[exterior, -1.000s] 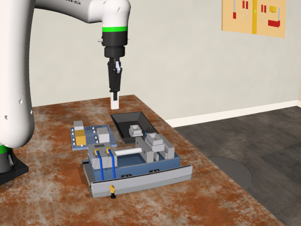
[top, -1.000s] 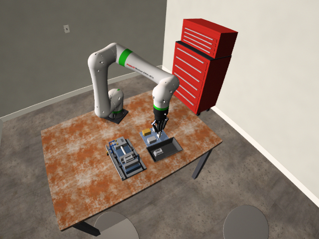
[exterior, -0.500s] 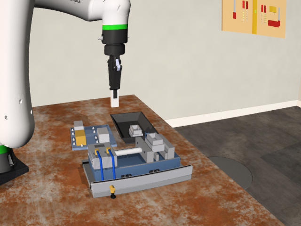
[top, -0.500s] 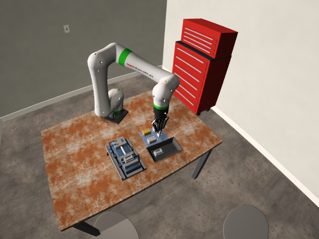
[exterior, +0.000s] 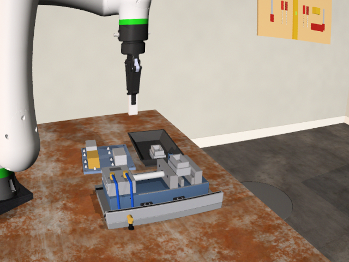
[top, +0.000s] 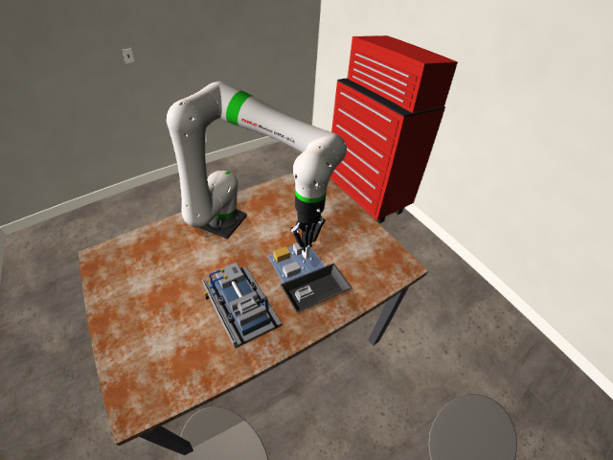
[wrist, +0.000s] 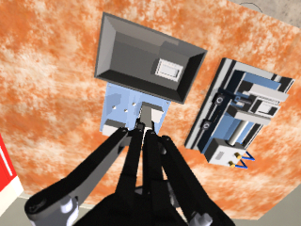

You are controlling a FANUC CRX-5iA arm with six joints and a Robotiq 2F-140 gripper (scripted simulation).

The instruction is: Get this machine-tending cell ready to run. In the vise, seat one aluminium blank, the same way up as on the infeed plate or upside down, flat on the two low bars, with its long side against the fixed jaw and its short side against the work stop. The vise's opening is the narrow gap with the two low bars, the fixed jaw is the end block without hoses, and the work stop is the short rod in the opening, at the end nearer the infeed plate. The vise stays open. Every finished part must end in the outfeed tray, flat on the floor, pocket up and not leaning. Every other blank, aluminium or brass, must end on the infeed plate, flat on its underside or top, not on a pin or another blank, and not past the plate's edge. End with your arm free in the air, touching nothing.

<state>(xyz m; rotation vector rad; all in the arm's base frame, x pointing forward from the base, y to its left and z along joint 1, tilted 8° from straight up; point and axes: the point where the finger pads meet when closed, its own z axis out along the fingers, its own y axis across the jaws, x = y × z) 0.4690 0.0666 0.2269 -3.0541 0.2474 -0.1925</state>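
Now: hand 260 mm to the left of the vise, 150 mm above it and 60 mm past it. The rest, counted from my hand: brass blank 160 mm below, 150 mm behind.
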